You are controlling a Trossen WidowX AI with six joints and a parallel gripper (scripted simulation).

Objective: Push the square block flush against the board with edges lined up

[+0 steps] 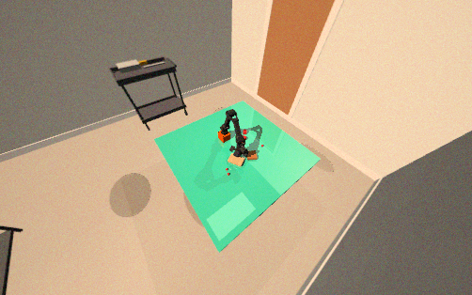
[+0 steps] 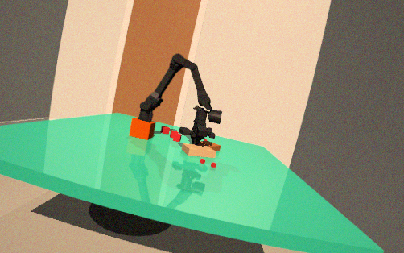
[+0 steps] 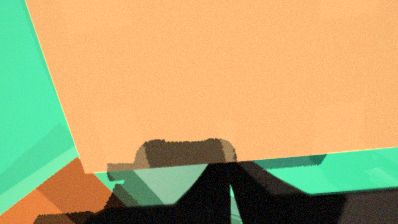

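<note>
Now: gripper tip 6 cm to the left of the tan board, 2 cm short of it and 1 cm below it. From my gripper tip the other things lie so: square block 10 cm to the left, 9 cm ahead, 1 cm above.
</note>
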